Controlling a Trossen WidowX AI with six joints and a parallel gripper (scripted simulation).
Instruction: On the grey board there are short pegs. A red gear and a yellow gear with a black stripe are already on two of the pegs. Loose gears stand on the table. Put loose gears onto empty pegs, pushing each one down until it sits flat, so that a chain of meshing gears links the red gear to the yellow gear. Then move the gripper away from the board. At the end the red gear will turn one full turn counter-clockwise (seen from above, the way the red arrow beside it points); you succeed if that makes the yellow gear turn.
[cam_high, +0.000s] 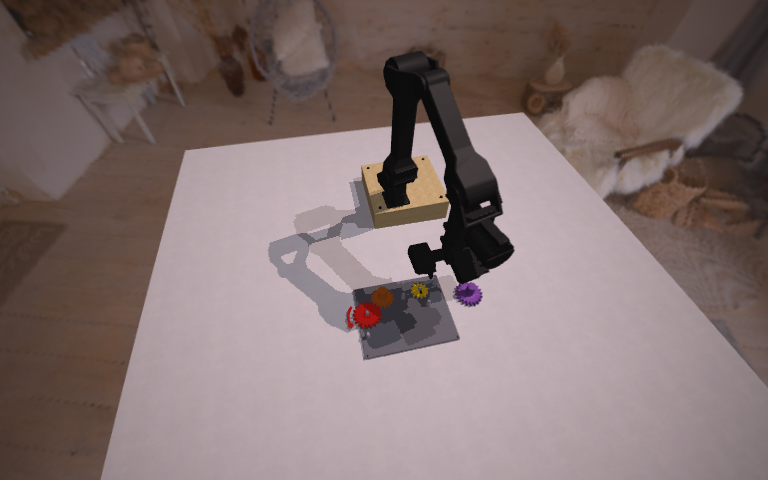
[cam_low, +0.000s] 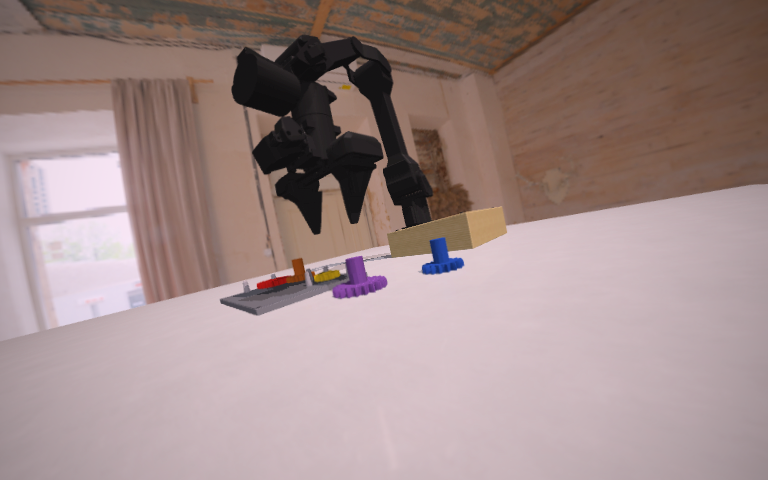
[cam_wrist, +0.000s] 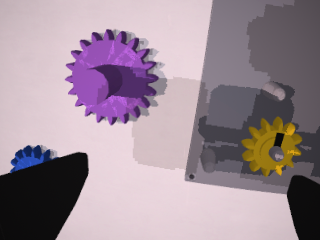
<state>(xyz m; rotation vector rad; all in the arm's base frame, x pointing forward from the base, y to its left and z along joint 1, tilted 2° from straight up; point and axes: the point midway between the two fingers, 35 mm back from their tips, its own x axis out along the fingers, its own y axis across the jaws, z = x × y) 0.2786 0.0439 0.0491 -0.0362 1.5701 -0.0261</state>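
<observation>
My gripper tip is now 120 mm to the right of the blue gear, 60 mm past it and 60 mm above it. The rest, counted from my gripper tip: purple gear 60 mm to the left, 60 mm below, 20 mm ahead; then orange gear 150 mm to the right, 60 mm below, 10 mm behind; then yellow gear 60 mm to the right, 60 mm below, 10 mm behind.
</observation>
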